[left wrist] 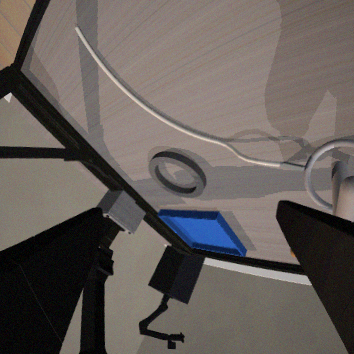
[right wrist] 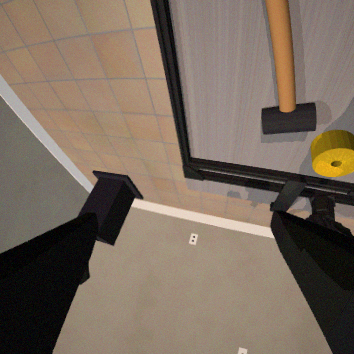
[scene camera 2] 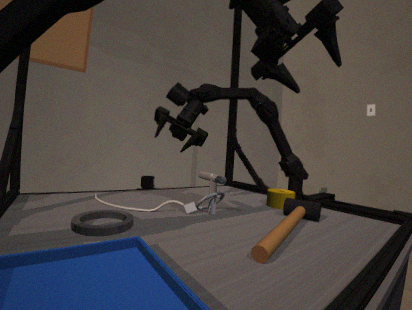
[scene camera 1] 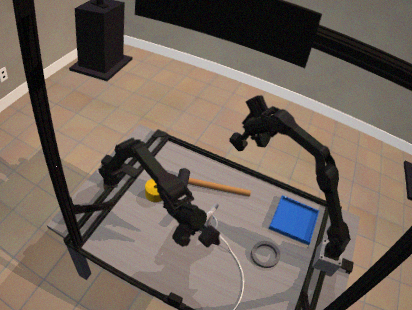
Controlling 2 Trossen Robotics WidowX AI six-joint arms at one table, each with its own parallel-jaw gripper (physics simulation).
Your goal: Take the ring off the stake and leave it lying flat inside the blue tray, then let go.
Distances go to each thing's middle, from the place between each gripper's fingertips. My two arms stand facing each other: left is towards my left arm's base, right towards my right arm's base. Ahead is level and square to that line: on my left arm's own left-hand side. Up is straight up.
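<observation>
My left gripper is 16 cm above the wooden-handled hammer (scene camera 2: 295, 210), 34 cm short of it and 10 cm to the right of it. From that same left gripper I find the blue tray (scene camera 2: 128, 266) 30 cm to the right, 17 cm below and 34 cm ahead.
As for my right gripper, it is 29 cm above the hammer, 4 cm to the right of it and 7 cm past it. The tray is 36 cm to the right of my right gripper, 30 cm below it and 7 cm behind it.
</observation>
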